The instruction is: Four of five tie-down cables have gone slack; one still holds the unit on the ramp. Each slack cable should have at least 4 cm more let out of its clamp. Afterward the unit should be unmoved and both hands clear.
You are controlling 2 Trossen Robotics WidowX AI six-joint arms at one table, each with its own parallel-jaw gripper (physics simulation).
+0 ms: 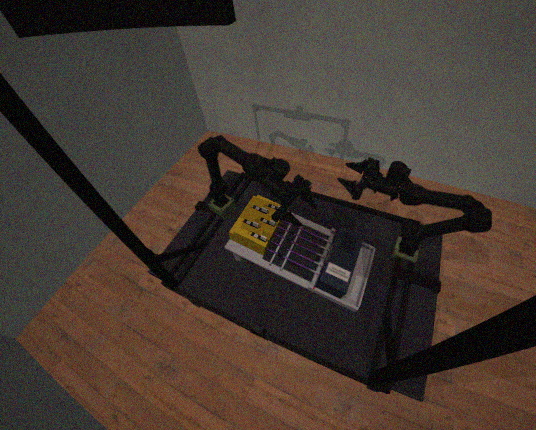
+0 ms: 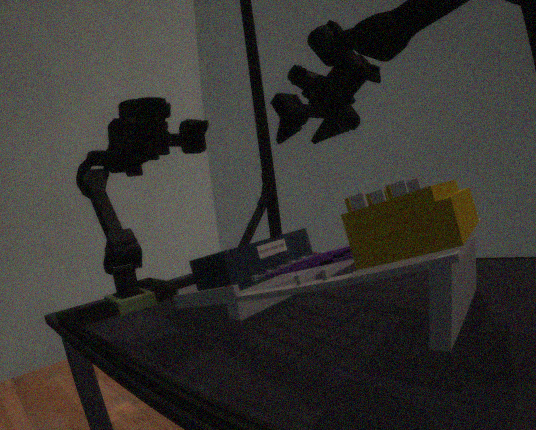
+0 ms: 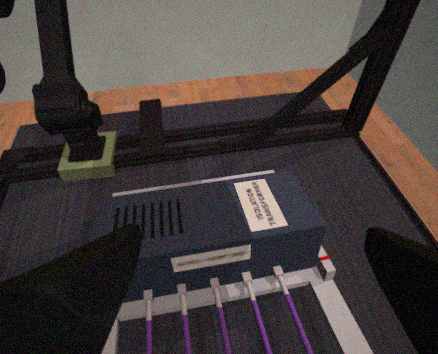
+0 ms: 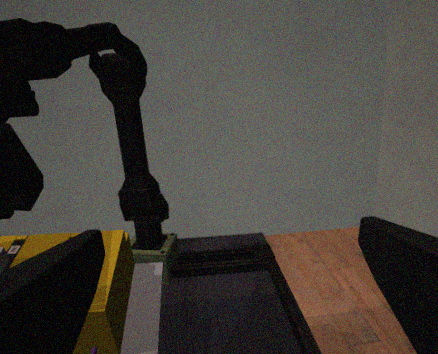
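Note:
The dark blue unit (image 1: 332, 284) (image 2: 225, 265) (image 3: 210, 220) sits on the lower part of the white ramp (image 1: 295, 276) (image 2: 440, 310) (image 3: 342, 317) (image 4: 142, 305). Five purple cables (image 2: 320, 259) (image 3: 223, 327) run from its uphill side toward the yellow clamp block (image 1: 245, 232) (image 2: 400, 240) (image 4: 115, 280), which has several levers on top. Which cable is taut cannot be told. My left gripper (image 1: 306, 212) (image 2: 297, 142) (image 3: 253, 237) is open and empty, high above the ramp. My right gripper (image 1: 343, 172) (image 2: 206, 125) (image 4: 232, 236) is open and empty, raised beyond the ramp's far side.
Black frame posts (image 1: 85, 175) (image 2: 260, 115) (image 3: 382, 60) rise around the table (image 1: 250, 305) (image 2: 325, 365). A short block with a red mark (image 3: 325, 265) stands at the ramp's side, by the unit's corner. The green right arm mount (image 2: 131, 301) (image 3: 87, 170) lies beyond the unit.

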